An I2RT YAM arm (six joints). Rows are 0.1 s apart.
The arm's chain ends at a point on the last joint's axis. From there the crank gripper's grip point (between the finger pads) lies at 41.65 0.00 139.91 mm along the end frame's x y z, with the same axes.
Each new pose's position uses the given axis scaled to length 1; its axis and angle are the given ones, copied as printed.
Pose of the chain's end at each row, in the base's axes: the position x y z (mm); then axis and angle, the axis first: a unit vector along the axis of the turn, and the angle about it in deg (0 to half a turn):
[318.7, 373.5, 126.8, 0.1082, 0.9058, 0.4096, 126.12]
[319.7, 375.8, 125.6, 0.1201, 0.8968, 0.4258, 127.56]
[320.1, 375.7, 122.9, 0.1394, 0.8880, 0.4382, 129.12]
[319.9, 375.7, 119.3, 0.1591, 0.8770, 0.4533, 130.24]
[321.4, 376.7, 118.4, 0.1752, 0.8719, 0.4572, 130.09]
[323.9, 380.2, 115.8, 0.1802, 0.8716, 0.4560, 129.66]
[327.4, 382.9, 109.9, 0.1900, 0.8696, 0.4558, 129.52]
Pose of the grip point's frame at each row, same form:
[407.2, 464.1, 54.1, 0.1082, 0.9058, 0.4096, 126.12]
[406.3, 469.8, 55.0, 0.1201, 0.8968, 0.4258, 127.56]
[405.5, 471.9, 53.9, 0.1394, 0.8880, 0.4382, 129.12]
[405.0, 474.2, 53.3, 0.1591, 0.8770, 0.4533, 130.24]
[408.4, 474.7, 54.1, 0.1752, 0.8719, 0.4572, 130.09]
[412.2, 477.2, 51.8, 0.1802, 0.8716, 0.4560, 129.66]
[417.0, 479.0, 46.4, 0.1900, 0.8696, 0.4558, 129.52]

